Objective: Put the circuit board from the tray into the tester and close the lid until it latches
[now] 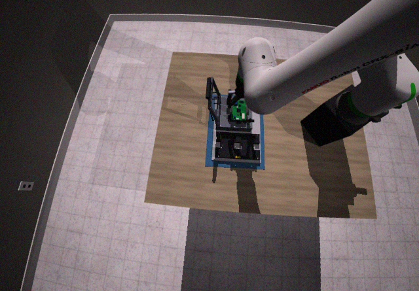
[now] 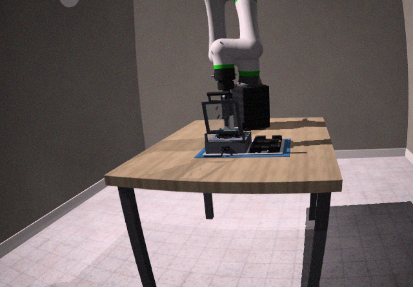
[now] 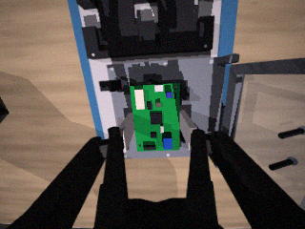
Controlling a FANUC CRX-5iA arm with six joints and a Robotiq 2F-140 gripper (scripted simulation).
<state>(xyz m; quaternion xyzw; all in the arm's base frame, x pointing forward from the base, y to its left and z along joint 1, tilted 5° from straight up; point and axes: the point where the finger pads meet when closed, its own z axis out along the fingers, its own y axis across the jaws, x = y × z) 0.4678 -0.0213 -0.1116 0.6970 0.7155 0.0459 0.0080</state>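
My hand is 2 cm above the green circuit board. From my hand the other things lie so: lid 13 cm ahead, 8 cm above; tester 4 cm to the left, 3 cm ahead, 1 cm above.
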